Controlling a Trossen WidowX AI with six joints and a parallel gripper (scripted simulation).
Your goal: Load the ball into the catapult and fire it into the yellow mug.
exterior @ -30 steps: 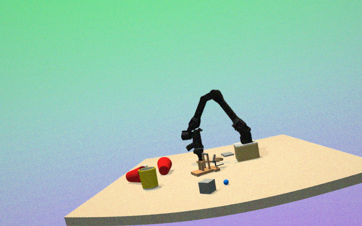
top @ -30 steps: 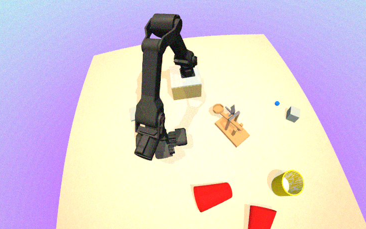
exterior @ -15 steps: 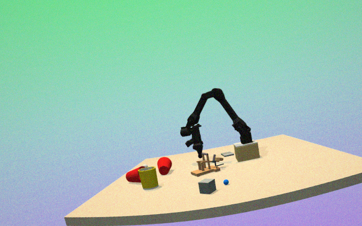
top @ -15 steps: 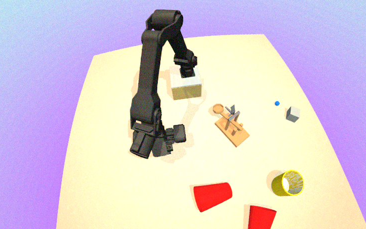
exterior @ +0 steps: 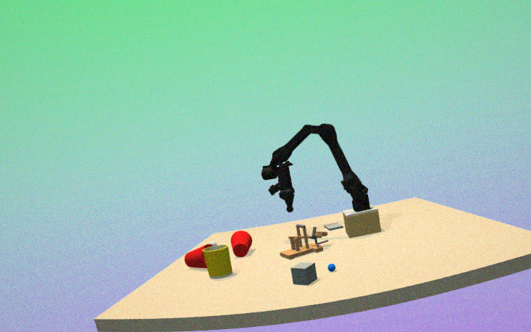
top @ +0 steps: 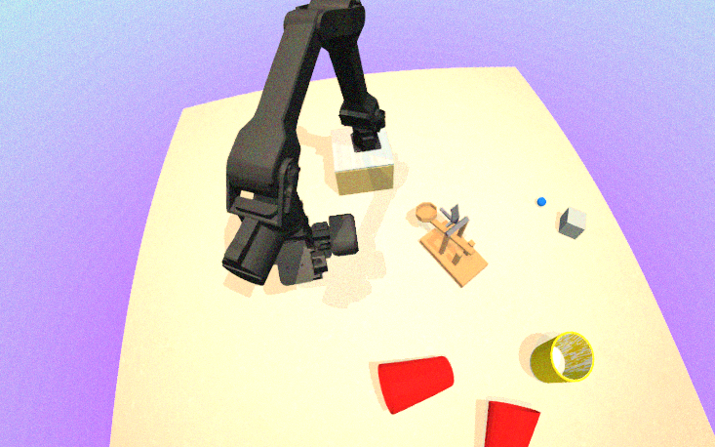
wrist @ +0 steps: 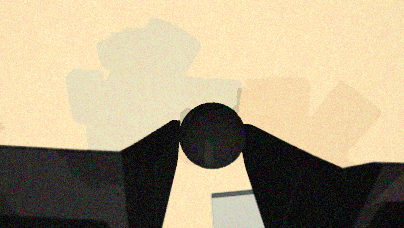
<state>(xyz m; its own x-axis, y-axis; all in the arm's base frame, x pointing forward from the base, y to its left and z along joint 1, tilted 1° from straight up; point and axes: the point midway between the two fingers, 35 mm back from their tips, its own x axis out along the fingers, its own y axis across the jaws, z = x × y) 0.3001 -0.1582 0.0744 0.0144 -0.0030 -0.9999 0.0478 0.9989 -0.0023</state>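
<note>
Right now the wooden catapult is 60 mm behind my gripper tip, 290 mm to the left of it and 80 mm below it. Round my gripper tip: green ball 390 mm ahead, 100 mm to the left, 110 mm below; black ball 10 mm above; flat grey plate 190 mm behind, 80 mm to the right, 130 mm below.
</note>
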